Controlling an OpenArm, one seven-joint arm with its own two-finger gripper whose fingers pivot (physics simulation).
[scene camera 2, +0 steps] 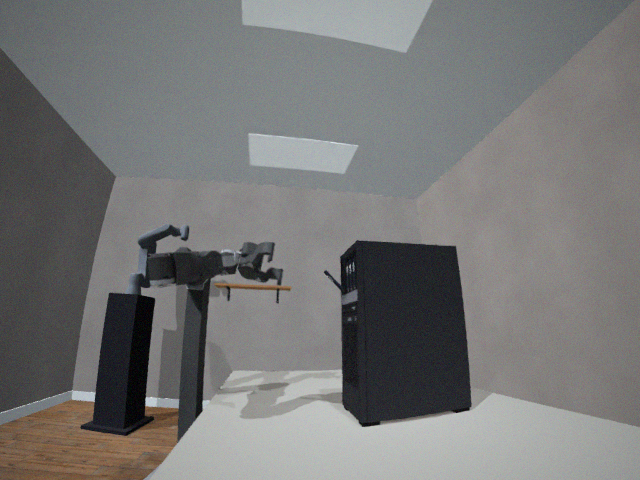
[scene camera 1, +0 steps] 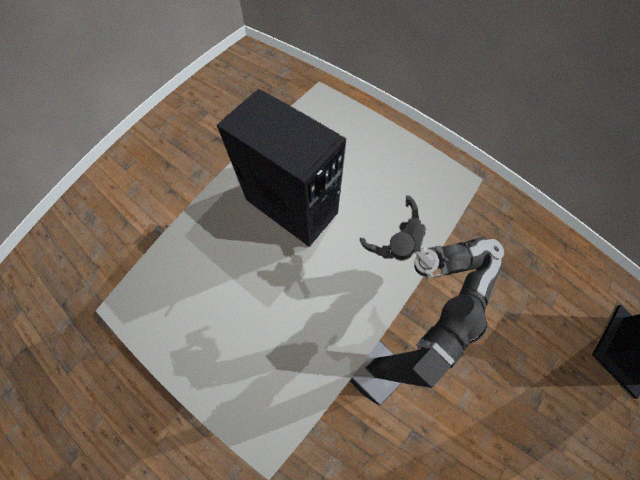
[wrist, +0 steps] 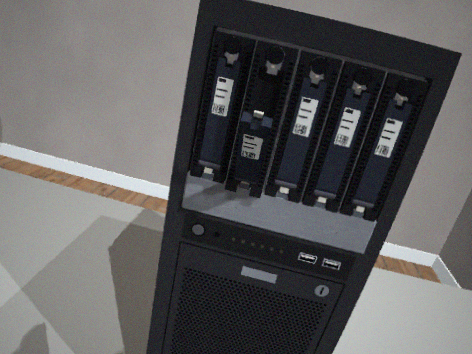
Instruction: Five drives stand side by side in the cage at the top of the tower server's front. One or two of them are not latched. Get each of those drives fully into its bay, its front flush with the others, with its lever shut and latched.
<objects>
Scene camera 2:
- my gripper: 278,265
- black tower server: 404,346
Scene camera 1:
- my gripper: 383,219
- black tower server: 275,150
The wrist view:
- drive lever: 253,136
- black tower server: 217,279
</objects>
